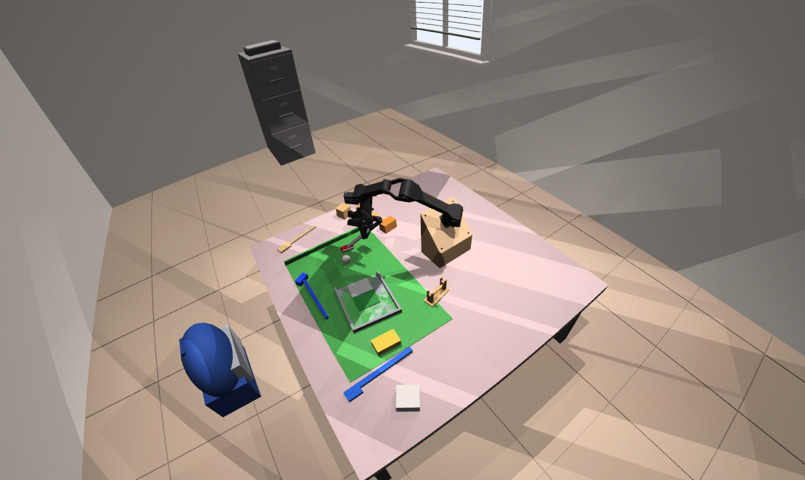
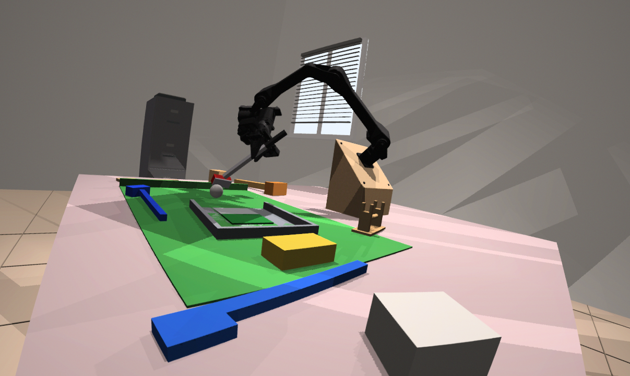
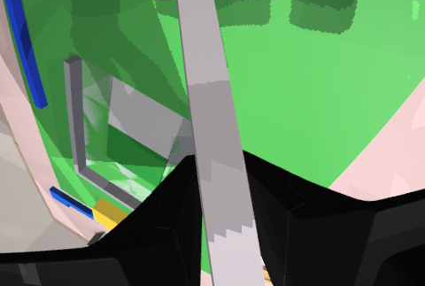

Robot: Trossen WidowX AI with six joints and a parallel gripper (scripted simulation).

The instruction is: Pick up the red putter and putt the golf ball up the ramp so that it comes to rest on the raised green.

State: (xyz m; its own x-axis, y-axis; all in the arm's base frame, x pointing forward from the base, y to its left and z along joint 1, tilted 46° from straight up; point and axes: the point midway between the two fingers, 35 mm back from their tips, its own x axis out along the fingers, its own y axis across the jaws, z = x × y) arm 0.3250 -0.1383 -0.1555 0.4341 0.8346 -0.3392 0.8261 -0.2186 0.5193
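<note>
Now: the white golf ball 100 mm ahead of my gripper tip, 50 mm to the right of it and 110 mm below it. The rest, counted from my gripper tip: red putter: 10 mm ahead, 20 mm to the right, 10 mm below; blue putter: 330 mm ahead, 30 mm to the left, 120 mm below; wooden stand: 100 mm behind, 390 mm to the left, 100 mm below.
</note>
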